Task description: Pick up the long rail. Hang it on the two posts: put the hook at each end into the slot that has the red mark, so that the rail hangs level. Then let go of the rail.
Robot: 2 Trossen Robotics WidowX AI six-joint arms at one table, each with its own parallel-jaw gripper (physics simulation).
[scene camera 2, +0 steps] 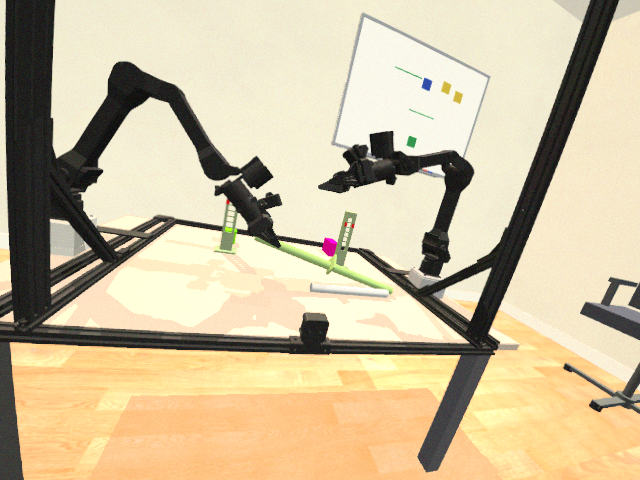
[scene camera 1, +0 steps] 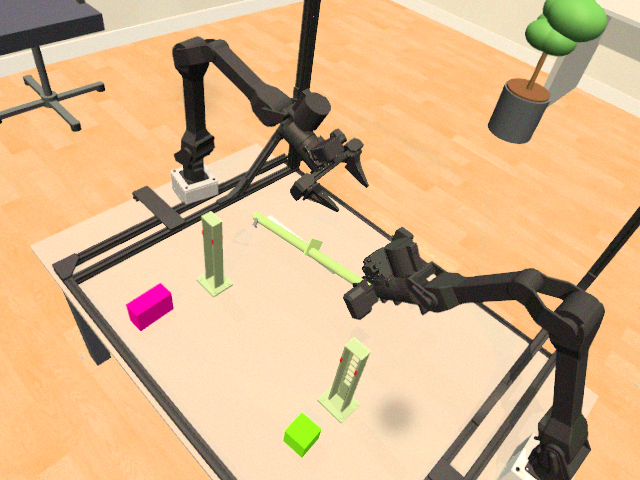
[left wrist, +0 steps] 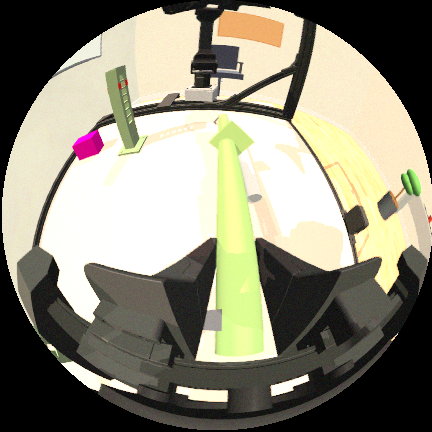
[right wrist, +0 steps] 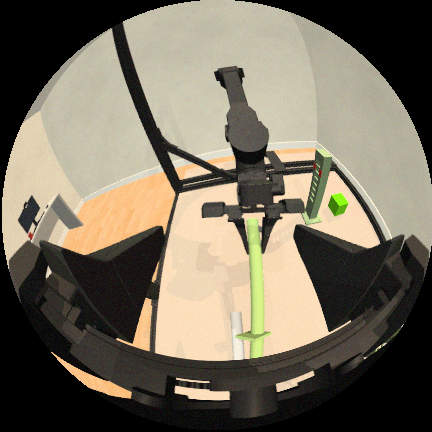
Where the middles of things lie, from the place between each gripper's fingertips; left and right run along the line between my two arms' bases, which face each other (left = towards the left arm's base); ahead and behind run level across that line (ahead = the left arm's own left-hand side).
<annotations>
The light-green rail [scene camera 1: 311,249] lies 160 mm to the right of my left hand, 40 mm below it and 10 mm behind it. Round my left hand: magenta block [scene camera 1: 149,307] 370 mm ahead, 290 mm to the right, 70 mm below; green block [scene camera 1: 302,434] 320 mm ahead, 150 mm to the left, 80 mm below.
The light-green rail is 10 mm ahead of my right hand, 80 mm to the right of it and 220 mm below it. From my right hand the other things lie so: magenta block (390 mm ahead, 210 mm to the right, 260 mm below); green block (340 mm ahead, 230 mm to the left, 270 mm below).
</annotations>
